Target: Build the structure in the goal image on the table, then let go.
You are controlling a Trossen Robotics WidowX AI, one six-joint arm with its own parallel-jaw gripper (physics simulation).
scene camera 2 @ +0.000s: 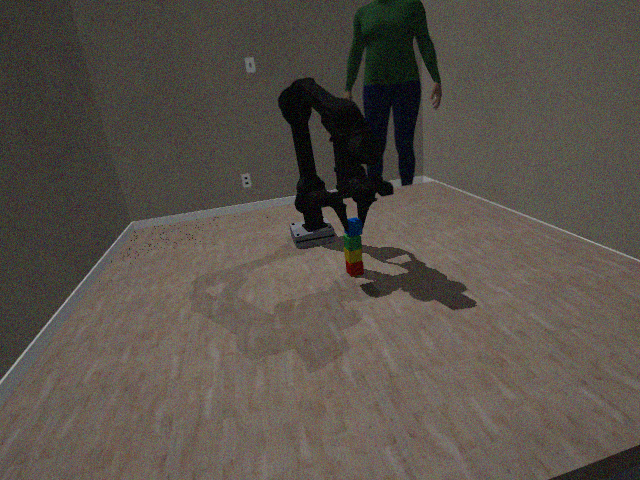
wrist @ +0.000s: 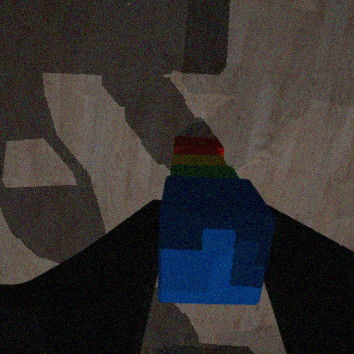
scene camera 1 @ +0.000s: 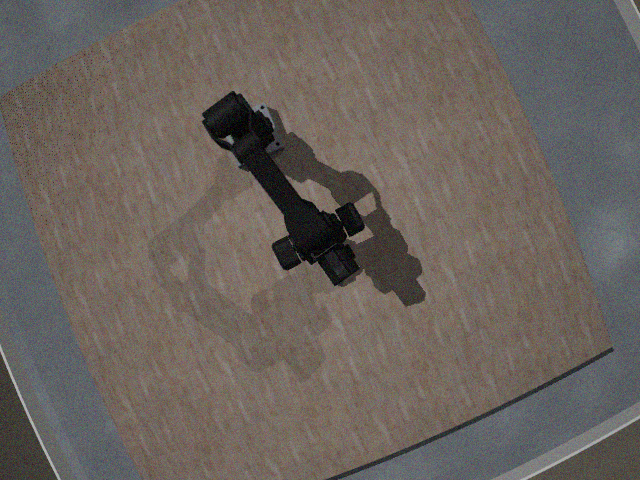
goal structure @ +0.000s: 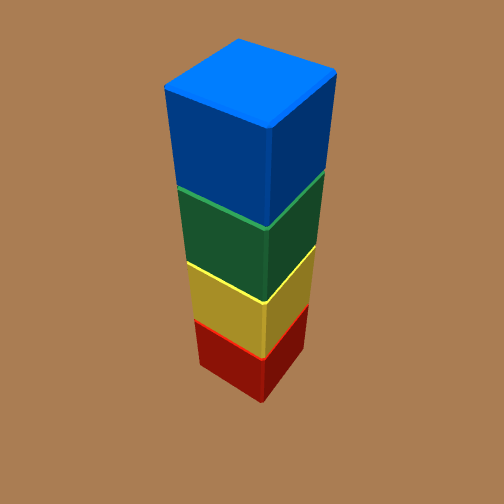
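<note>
A red cube (scene camera 2: 354,268) (wrist: 197,145) stands on the wooden surface. A yellow cube (scene camera 2: 353,255) (wrist: 199,160) sits on it, and a green cube (scene camera 2: 352,242) (wrist: 202,171) sits on the yellow one. A blue cube (scene camera 2: 354,226) (wrist: 212,240) is at the top of the column, in line with the green cube; whether it rests on it or hangs just above cannot be told. My gripper (scene camera 2: 355,225) (wrist: 208,213) is shut on the blue cube, with one finger on each side, pointing down. In scene camera 1 the arm hides the cubes and the fingertips.
The arm's grey base plate (scene camera 1: 277,146) (scene camera 2: 313,238) stands behind the column. The wooden surface (scene camera 1: 439,335) (scene camera 2: 310,423) carries dark arm shadows. A person in a green top (scene camera 2: 390,46) stands at the back near the walls.
</note>
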